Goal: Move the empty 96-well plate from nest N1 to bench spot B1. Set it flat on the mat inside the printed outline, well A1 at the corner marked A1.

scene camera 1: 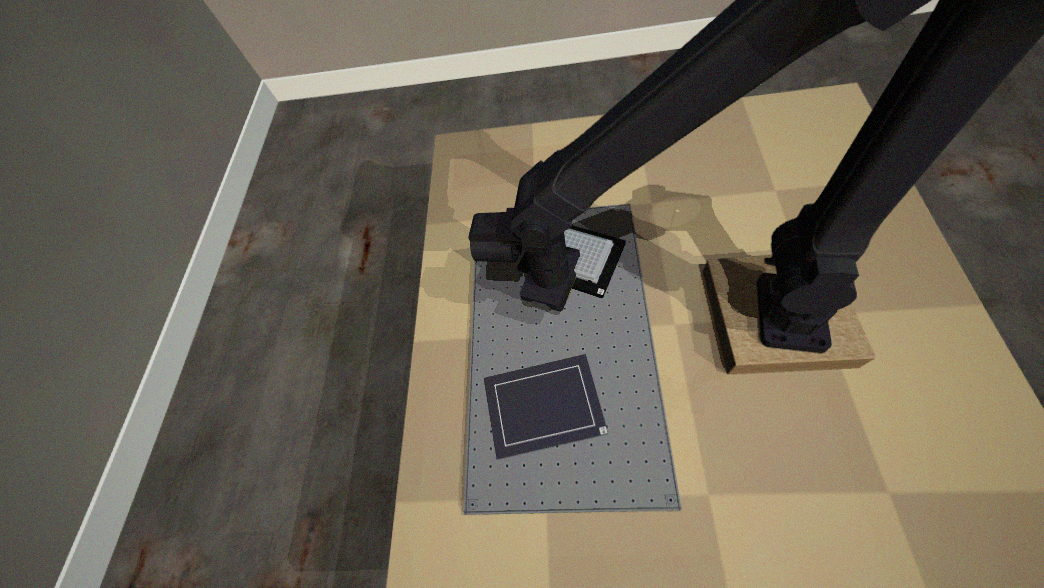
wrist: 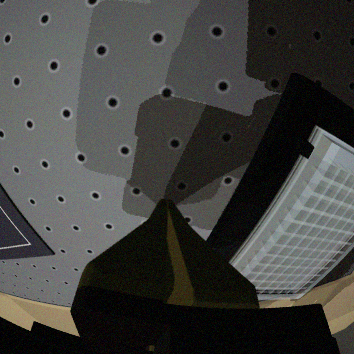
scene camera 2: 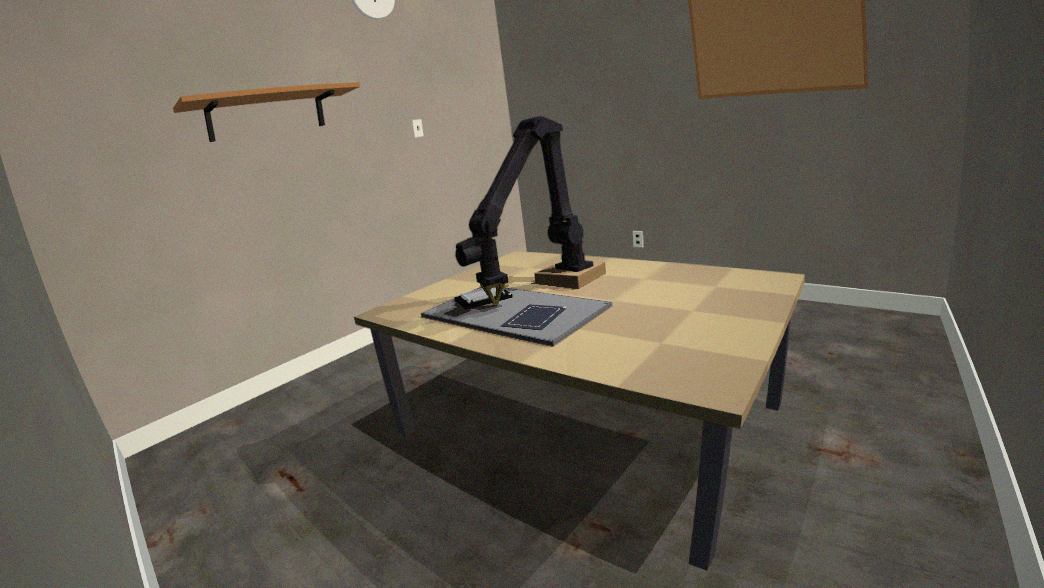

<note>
My gripper is shut and holds nothing. Also in view: a clear well plate. I also see a dark mat with white printed outline.
My gripper is seen too in the wrist view and in scene camera 2.
</note>
